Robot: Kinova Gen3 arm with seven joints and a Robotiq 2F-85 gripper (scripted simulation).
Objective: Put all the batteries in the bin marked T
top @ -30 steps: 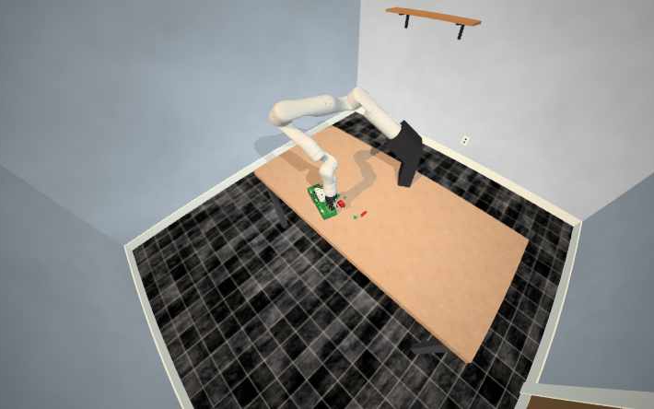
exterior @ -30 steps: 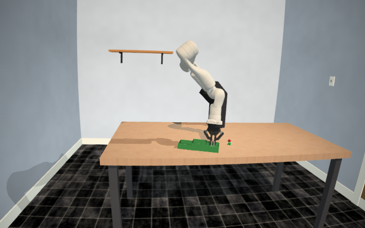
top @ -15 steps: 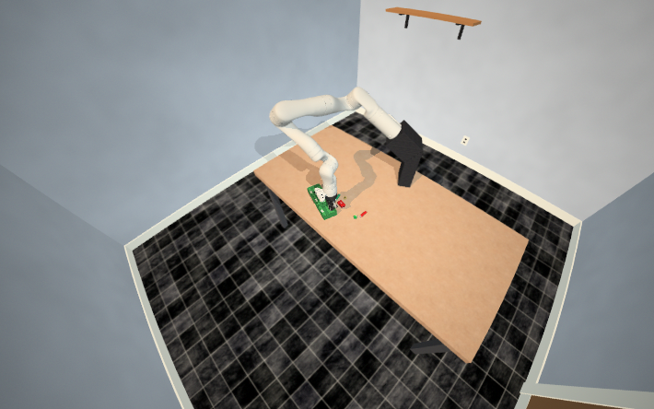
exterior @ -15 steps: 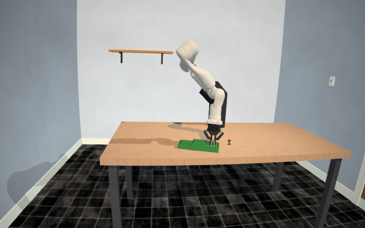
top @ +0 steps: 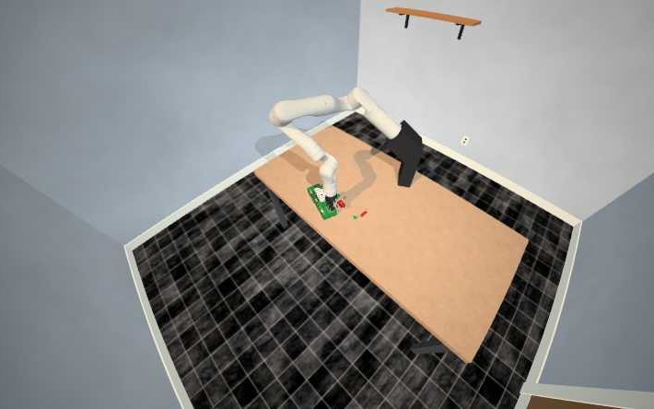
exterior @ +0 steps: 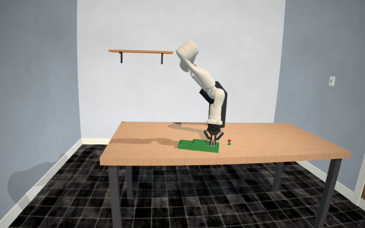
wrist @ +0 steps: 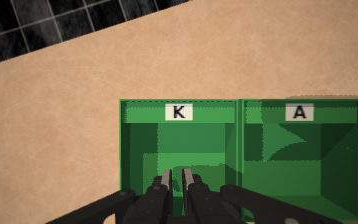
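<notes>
Right now the red 9 V battery is 6 cm behind my hand, 4 cm to the left of it and 3 cm below it. Also, from my hand: joined green bins (3 cm behind, 8 cm to the right, 1 cm below); then small yellow nut (13 cm behind, 3 cm to the left, 3 cm below); then green cylindrical battery (10 cm behind, 1 cm to the right, 3 cm below).
</notes>
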